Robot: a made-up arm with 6 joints.
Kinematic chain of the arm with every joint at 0, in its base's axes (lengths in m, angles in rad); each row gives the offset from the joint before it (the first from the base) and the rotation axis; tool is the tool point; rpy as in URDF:
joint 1: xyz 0 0 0.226 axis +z
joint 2: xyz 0 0 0 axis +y
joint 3: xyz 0.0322 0 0.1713 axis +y
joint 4: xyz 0.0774 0 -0.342 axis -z
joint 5: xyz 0 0 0 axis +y
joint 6: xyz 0.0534 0 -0.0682 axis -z
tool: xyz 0 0 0 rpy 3.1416 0 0
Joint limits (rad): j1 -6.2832..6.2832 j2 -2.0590..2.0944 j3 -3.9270..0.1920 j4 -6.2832..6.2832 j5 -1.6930..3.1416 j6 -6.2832..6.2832
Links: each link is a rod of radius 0.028 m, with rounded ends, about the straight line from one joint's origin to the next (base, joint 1, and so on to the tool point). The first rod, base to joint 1, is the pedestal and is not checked.
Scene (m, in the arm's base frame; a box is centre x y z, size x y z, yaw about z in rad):
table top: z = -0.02
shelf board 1: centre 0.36 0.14 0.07 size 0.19 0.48 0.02 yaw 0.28
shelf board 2: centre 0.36 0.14 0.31 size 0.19 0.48 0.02 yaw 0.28
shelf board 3: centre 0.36 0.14 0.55 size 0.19 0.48 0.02 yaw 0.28
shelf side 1: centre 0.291 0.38 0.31 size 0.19 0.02 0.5 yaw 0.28
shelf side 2: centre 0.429 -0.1 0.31 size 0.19 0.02 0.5 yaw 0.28
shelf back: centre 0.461 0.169 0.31 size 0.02 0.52 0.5 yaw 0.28
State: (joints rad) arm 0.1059 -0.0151 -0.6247 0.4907 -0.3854 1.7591
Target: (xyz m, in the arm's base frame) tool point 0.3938 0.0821 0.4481
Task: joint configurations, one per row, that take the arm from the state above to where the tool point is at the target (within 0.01 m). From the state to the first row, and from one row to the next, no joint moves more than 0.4 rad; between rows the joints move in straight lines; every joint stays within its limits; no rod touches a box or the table.
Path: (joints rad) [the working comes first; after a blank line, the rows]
Joints at the target: 0.2811 -0.2365 -1.0910 0.4200 -0.3696 1.7591
Straight joint move there: touches shelf board 2.

1: 0.4835 -0.1736 -0.4614 0.5873 -0.3978 1.6488
2: 0.8610 -0.3322 -0.2980 0.6839 -0.4101 1.5384
3: 1.2386 -0.4907 -0.1347 0.7805 -0.4225 1.4281
4: 1.6162 -0.6493 0.0287 0.8772 -0.4348 1.3177
5: 1.9938 -0.8078 0.1920 0.9738 -0.4472 1.2074
6: 1.6625 -0.8626 0.0786 0.8821 -0.5835 1.3177
7: 1.3313 -0.9173 -0.0349 0.7904 -0.7199 1.4281
8: 1.0001 -0.9721 -0.1483 0.6987 -0.8562 1.5384
9: 0.6689 -1.0268 -0.2617 0.6069 -0.9925 1.6488
10: 0.3377 -1.0815 -0.3752 0.5152 -1.1289 1.7591
11: 0.3188 -0.7998 -0.6138 0.4835 -0.8758 1.7591
12: 0.2999 -0.5182 -0.8524 0.4517 -0.6227 1.7591
13: 0.2811 -0.2365 -1.0910 0.4200 -0.3696 1.7591

